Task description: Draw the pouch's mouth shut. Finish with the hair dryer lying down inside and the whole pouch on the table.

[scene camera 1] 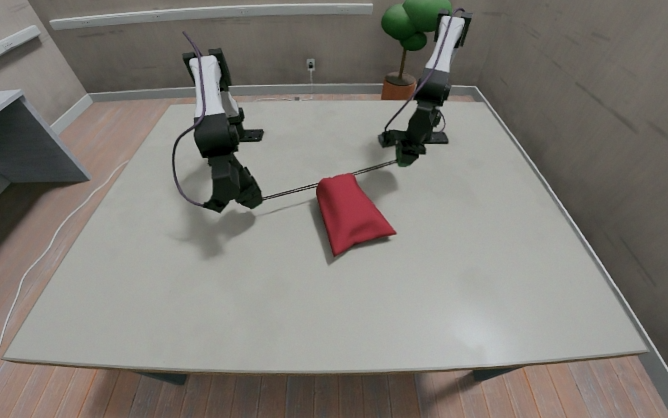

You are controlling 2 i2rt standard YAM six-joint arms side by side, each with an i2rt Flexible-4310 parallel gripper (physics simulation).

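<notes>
The red pouch [350,212] is right of the table's middle in the picture, its narrow, gathered mouth end toward the back and its wide end toward the front. The mouth end is raised, and a shadow runs along the pouch's left side and front corners. I cannot tell whether its wide end touches the table. Two thin dark cords [290,191] run taut from the mouth to both grippers, above the table. My right gripper [257,199], at the left, is shut on the cord. My left gripper [403,159], at the right, is shut on the cord. The hair dryer does not show; the pouch's inside is hidden.
The pale table [300,310] extends around the pouch on all sides. Its front edge runs along the bottom of the picture. A potted plant [398,87] stands behind the table, and a grey desk [37,145] stands beyond the left side.
</notes>
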